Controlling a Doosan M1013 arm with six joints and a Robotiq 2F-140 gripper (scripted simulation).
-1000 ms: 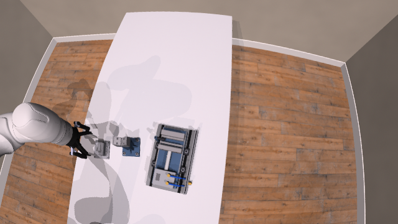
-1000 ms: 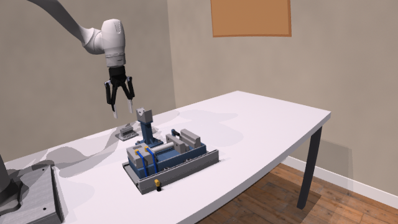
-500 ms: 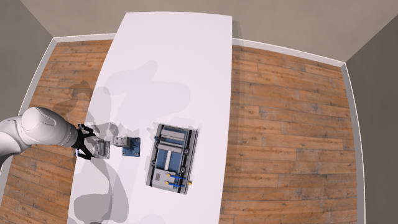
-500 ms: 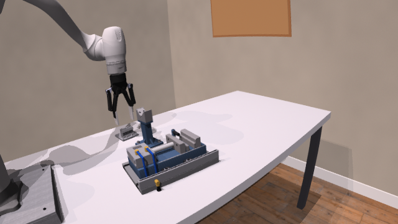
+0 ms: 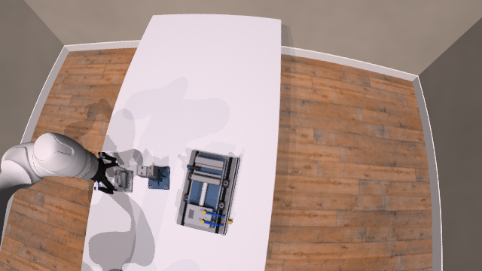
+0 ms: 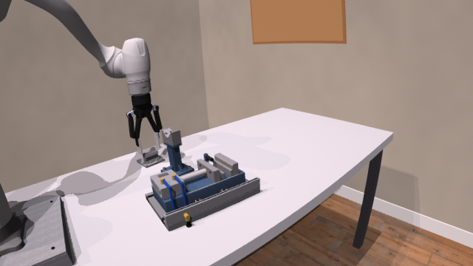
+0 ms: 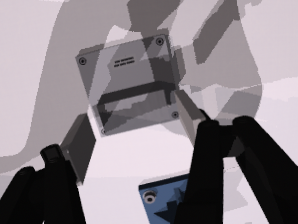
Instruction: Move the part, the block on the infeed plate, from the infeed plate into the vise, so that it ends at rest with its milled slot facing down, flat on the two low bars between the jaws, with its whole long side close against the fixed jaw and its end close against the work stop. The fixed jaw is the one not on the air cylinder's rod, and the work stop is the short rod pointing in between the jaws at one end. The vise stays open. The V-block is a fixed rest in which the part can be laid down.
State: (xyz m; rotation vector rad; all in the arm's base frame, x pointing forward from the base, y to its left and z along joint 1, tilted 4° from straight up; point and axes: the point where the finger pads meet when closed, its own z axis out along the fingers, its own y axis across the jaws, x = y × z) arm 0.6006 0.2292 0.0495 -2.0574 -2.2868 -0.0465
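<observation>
The part is 10 mm to the right of my hand and 50 mm below it. The rest, counted from my hand: blue post: 40 mm ahead, 150 mm to the right, 20 mm below; then infeed plate: 10 mm to the left, 80 mm below; then cylinder rod: 10 mm behind, 350 mm to the right.
</observation>
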